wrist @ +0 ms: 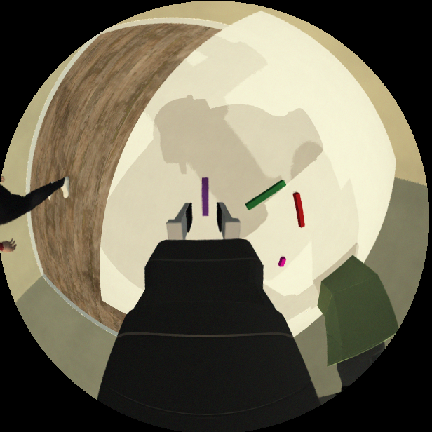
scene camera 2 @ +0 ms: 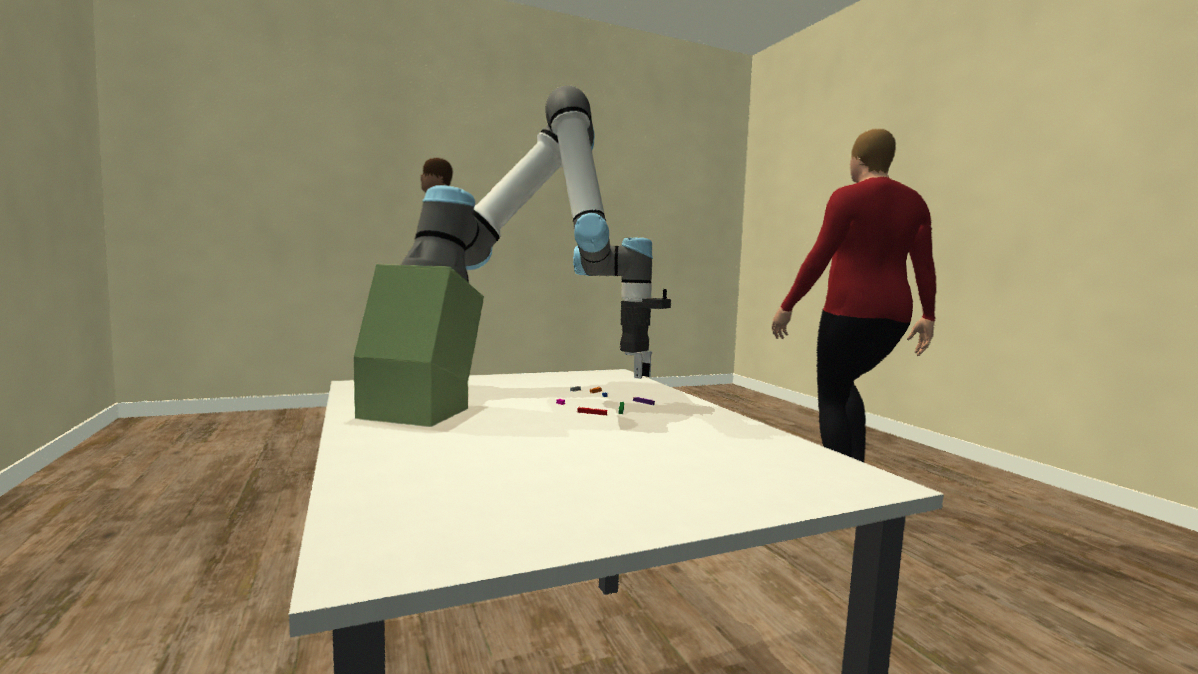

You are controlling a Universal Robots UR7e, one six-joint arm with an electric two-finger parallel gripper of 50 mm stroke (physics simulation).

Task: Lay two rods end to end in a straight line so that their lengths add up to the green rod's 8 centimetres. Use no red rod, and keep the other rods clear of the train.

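My gripper is open and empty, raised above the table. A purple rod lies flat on the table below it, seen between and beyond the fingertips in the wrist view. The green rod lies apart from the purple rod, at a slant to it in the wrist view. In scene camera 2, a small blue rod, an orange rod and a grey rod lie farther back, apart from one another. A small magenta rod lies off to the side.
A red rod lies near the green rod. The green robot pedestal stands on the white table. A person in a red top stands beyond the table's right edge, and another person's head shows behind the arm.
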